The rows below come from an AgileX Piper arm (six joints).
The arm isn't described. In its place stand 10 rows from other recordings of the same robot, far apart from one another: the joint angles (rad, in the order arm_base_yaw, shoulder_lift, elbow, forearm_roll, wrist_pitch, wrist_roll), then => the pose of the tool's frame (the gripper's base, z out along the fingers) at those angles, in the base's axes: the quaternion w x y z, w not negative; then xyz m.
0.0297 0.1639 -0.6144 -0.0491 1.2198 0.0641 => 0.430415 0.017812 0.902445 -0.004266 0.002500 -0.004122 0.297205
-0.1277 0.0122 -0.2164 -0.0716 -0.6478 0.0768 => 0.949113 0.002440 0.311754 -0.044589 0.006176 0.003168 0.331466
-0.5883 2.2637 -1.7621 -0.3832 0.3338 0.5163 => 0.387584 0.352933 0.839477 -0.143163 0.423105 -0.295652 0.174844
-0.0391 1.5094 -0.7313 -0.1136 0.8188 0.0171 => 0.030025 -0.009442 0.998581 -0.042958 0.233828 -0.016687 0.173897
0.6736 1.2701 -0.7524 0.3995 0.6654 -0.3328 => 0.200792 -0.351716 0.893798 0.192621 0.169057 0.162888 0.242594
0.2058 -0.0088 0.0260 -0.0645 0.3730 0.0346 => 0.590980 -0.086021 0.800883 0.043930 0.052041 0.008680 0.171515
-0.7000 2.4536 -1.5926 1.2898 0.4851 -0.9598 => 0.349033 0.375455 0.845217 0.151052 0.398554 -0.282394 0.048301
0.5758 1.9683 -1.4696 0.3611 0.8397 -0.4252 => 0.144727 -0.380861 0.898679 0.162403 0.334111 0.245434 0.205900
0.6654 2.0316 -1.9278 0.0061 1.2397 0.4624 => 0.130751 -0.099550 0.982627 0.086241 0.345334 0.271683 0.290059
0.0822 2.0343 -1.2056 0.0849 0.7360 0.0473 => 0.044557 0.012671 0.998385 0.032877 0.367520 0.035476 0.114757
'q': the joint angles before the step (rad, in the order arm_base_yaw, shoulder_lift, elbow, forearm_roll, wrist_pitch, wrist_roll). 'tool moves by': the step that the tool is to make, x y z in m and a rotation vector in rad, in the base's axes. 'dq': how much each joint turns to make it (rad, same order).
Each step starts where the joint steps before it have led.
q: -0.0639 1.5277 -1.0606 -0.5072 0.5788 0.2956
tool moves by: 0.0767 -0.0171 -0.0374 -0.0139 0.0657 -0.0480
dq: -0.0240 0.3182 -0.2680 -0.0352 0.0271 0.0330
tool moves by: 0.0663 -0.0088 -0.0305 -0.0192 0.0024 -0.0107
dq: -0.0025 0.2651 -0.2984 -0.0080 0.0370 -0.0079
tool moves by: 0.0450 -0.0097 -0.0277 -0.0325 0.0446 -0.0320
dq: -0.0032 0.2223 -0.2963 0.0068 0.1193 -0.0402
